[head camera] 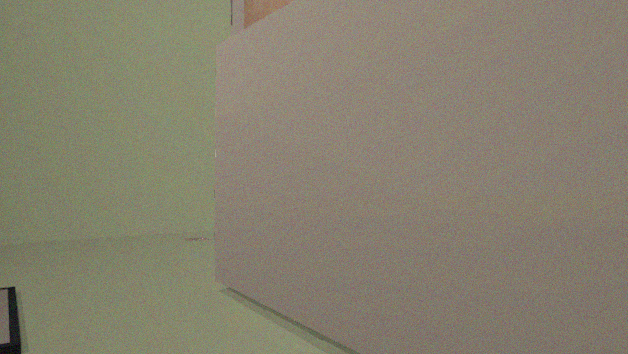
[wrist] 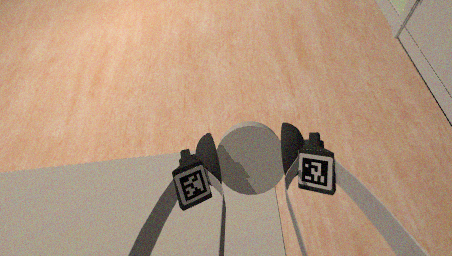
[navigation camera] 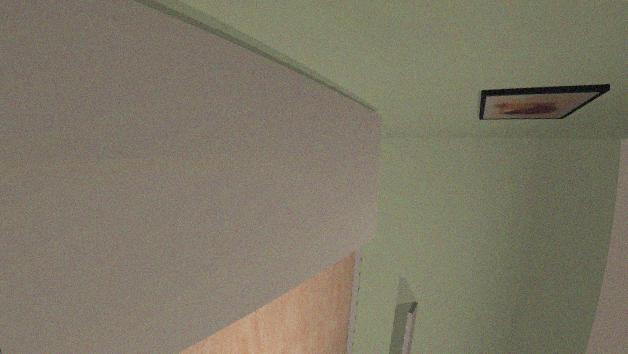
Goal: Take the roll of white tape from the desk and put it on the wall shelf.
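The roll of white tape (wrist: 257, 167) is a round grey-white disc in the wrist view, partly in shadow, with a flat face turned to the camera. My gripper (wrist: 248, 146) is shut on it, with one dark fingertip pad against each side. The tape is held above the floor and a pale flat surface. In the navigation view a thin pale board (navigation camera: 409, 330) with a shadow beside it sticks out from the green wall at the bottom; it looks like the wall shelf, partly cut off. The desk cannot be made out for certain.
A large plain grey panel (head camera: 410, 175) (navigation camera: 175, 165) fills much of the head and navigation views. A pale flat surface (wrist: 100, 210) lies at the lower left of the wrist view, over wooden floor (wrist: 175, 65). A black-framed picture (navigation camera: 530, 91) hangs on the green wall.
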